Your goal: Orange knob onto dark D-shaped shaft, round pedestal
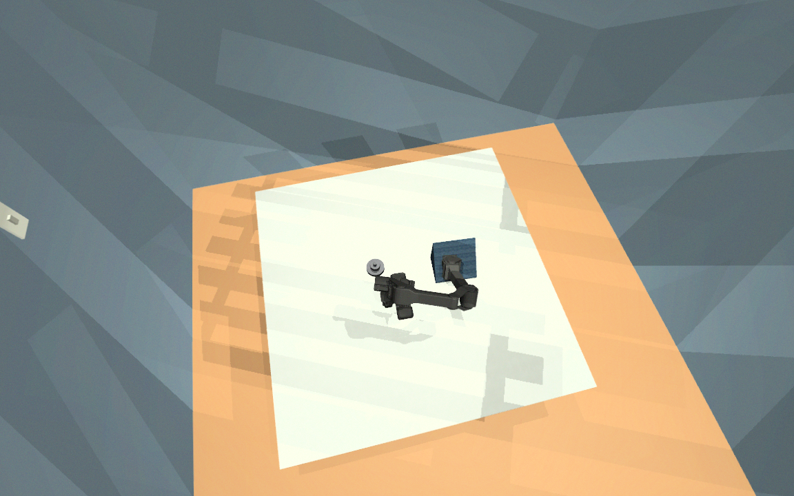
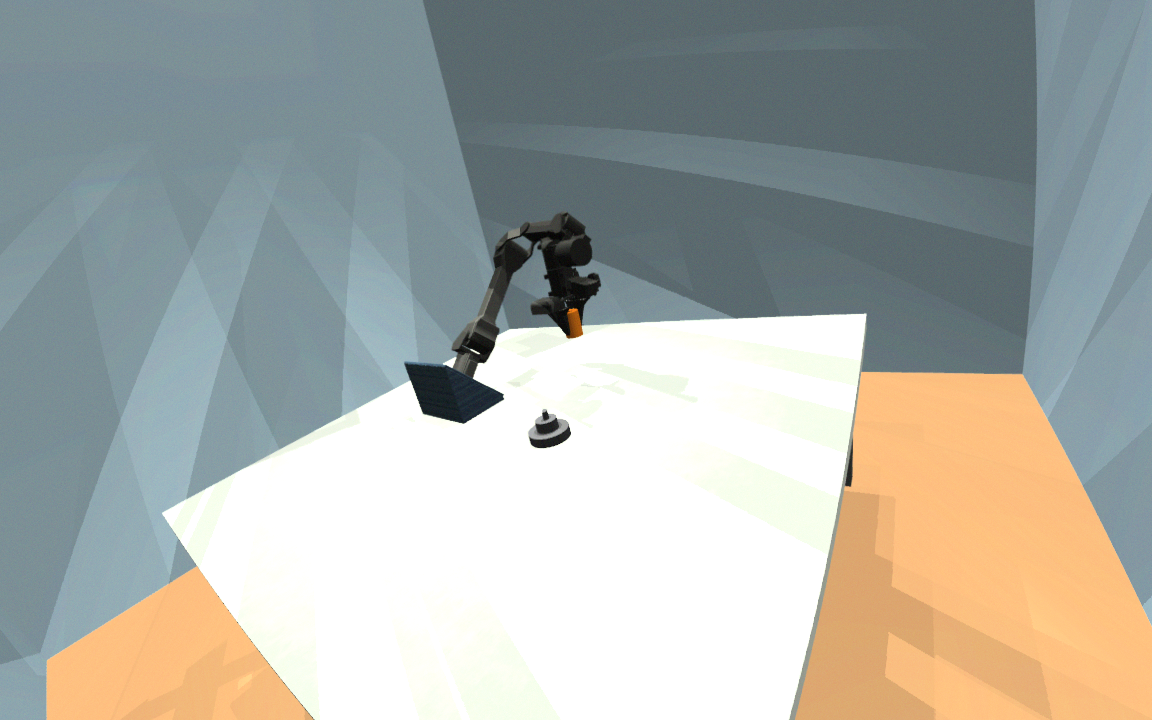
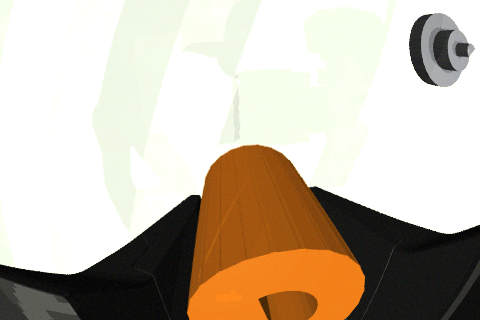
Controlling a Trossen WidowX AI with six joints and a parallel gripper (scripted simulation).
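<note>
My gripper tip is now 22 cm to the left of the round pedestal, 11 cm above it and 10 cm short of it. Round my gripper tip: orange knob 2 cm above.
</note>
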